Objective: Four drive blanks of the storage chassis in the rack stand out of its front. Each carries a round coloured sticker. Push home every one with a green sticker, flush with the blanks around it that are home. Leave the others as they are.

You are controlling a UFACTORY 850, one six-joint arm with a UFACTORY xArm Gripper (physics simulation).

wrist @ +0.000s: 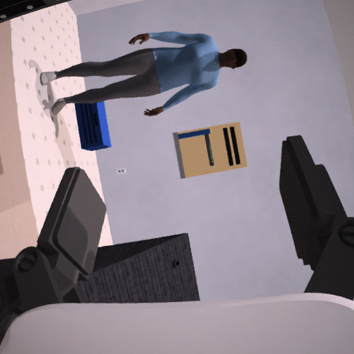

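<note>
My gripper (183,174) is open, its two dark fingers wide apart at the left and right of the wrist view, with nothing between them. The rack, the storage chassis, the drive blanks and their coloured stickers do not show clearly in this view. A dark strip with small marks crosses the top left corner; I cannot tell what it belongs to.
A person (187,65) in a blue top stands by the far wall. A blue box (102,127) is on the tiled floor. A tan board (194,155) hangs on the wall. A dark wood-grain cabinet (150,275) is below, between the fingers.
</note>
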